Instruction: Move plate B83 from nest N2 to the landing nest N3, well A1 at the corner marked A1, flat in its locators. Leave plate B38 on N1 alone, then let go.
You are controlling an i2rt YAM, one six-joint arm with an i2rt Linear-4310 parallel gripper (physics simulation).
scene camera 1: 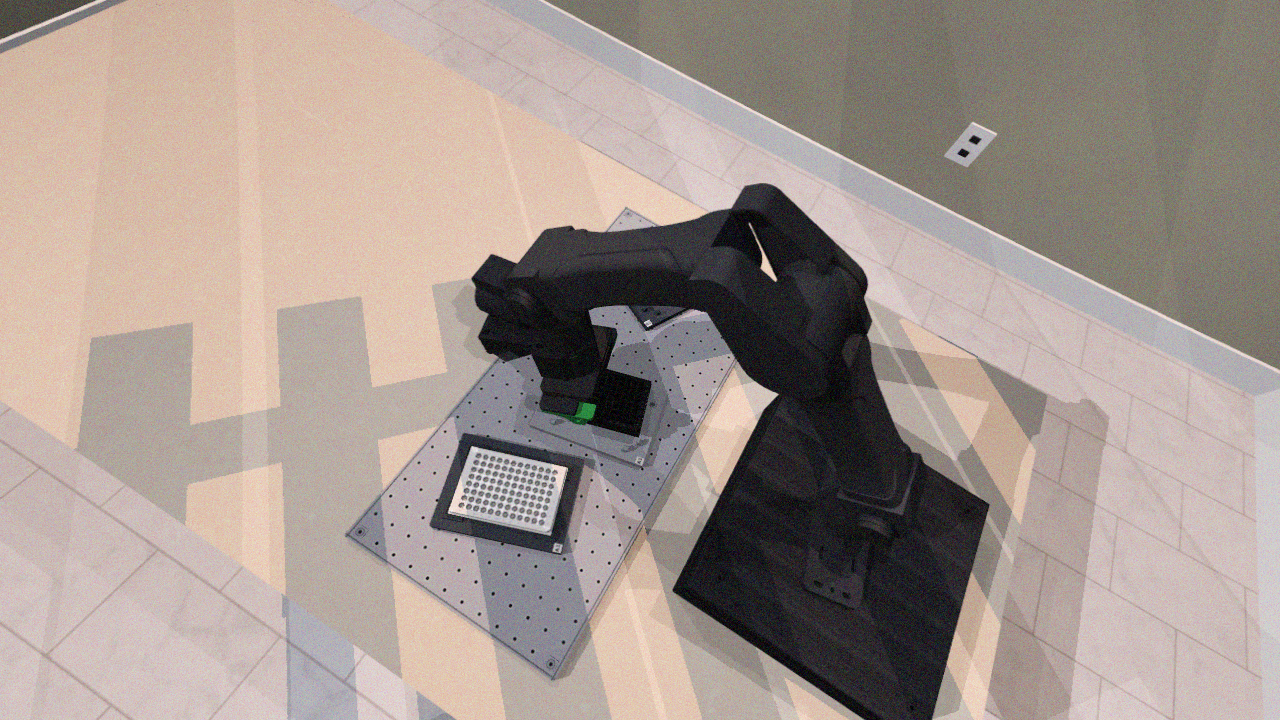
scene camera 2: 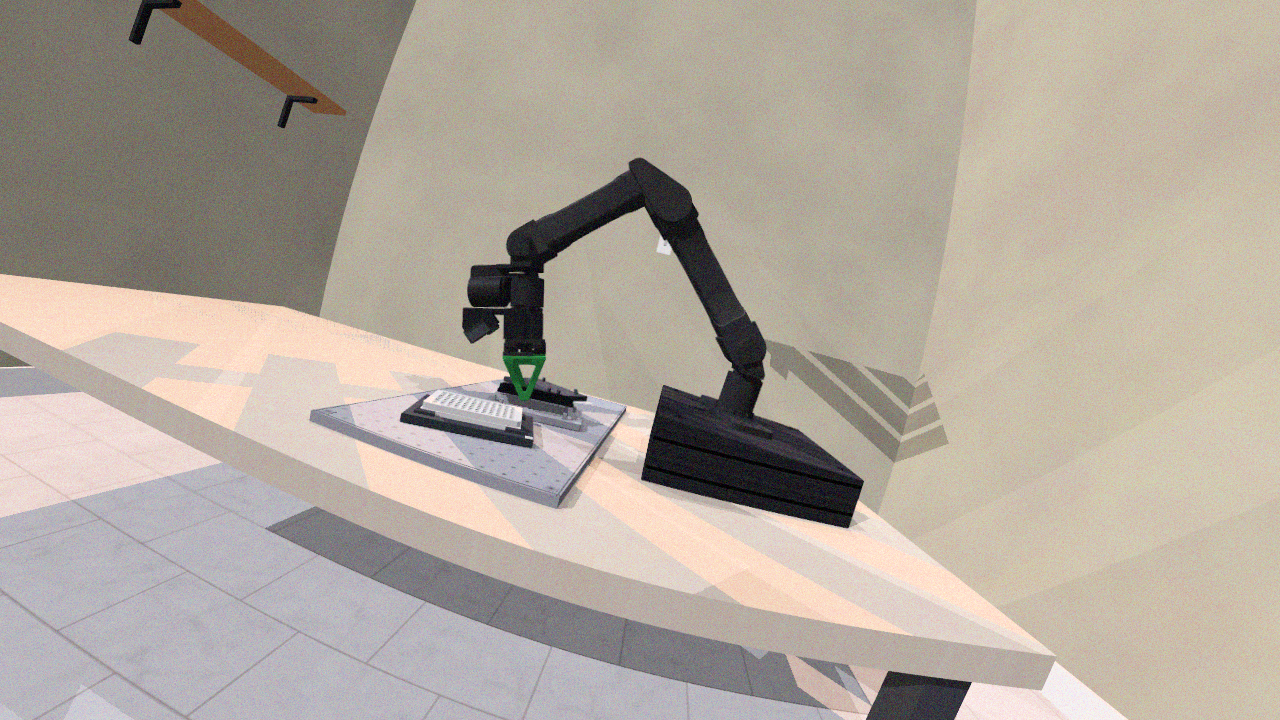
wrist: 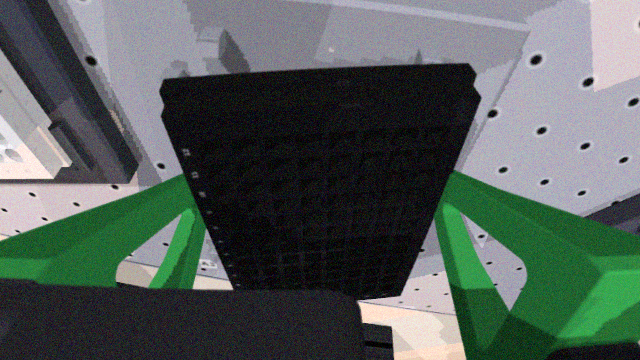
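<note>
My gripper (scene camera 1: pixel 601 394) (scene camera 2: pixel 525 394) (wrist: pixel 320 180) has its green fingers shut on the two opposite sides of the black plate B83 (scene camera 1: pixel 626 402) (wrist: pixel 320 165), which looks roughly level. The plate is over the middle grey nest, N3 (scene camera 1: pixel 590 440) (scene camera 2: pixel 563 420) (wrist: pixel 370 30), close above it; whether it touches the locators is hidden. A small A1 label (wrist: pixel 207 263) shows past the plate's left side in the wrist view. The white plate B38 (scene camera 1: pixel 508 488) (scene camera 2: pixel 472 408) lies in its dark nest N1 (scene camera 1: pixel 537 540) (wrist: pixel 107 135). The dark nest N2 (scene camera 1: pixel 660 315) is partly hidden behind the arm.
The nests stand on a perforated grey board (scene camera 1: pixel 429 555) (scene camera 2: pixel 537 479) on the table. The arm's black base block (scene camera 1: pixel 742 573) (scene camera 2: pixel 751 483) stands to the right of the board. The white plate and its nest lie close beside the grey nest.
</note>
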